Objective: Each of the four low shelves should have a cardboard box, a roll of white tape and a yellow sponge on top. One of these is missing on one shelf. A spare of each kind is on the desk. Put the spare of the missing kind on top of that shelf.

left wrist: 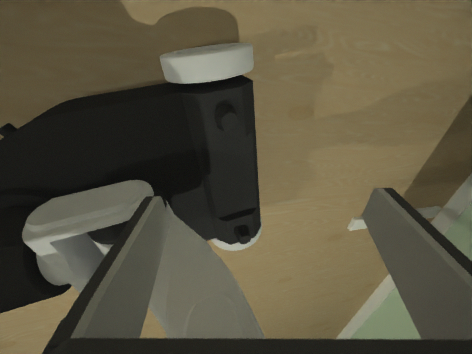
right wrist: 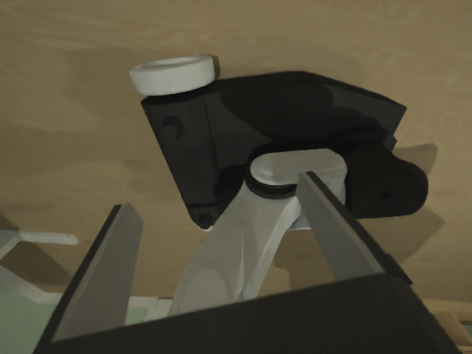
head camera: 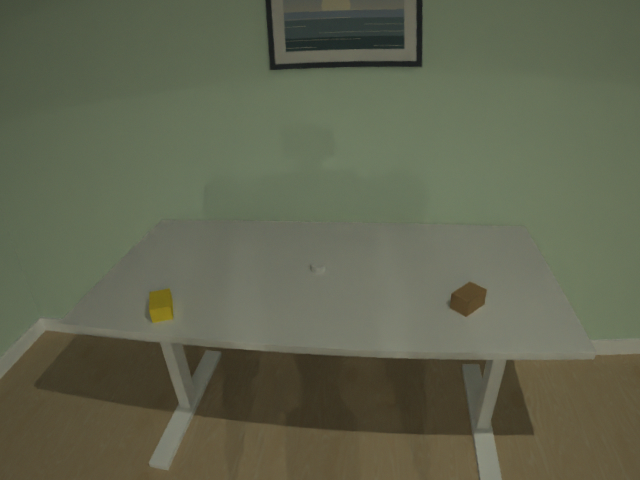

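Yellow sponge [head camera: 160,302], brown cardboard box [head camera: 467,299] in sight. My right gripper [right wrist: 218,197], my left gripper [left wrist: 264,205] too.
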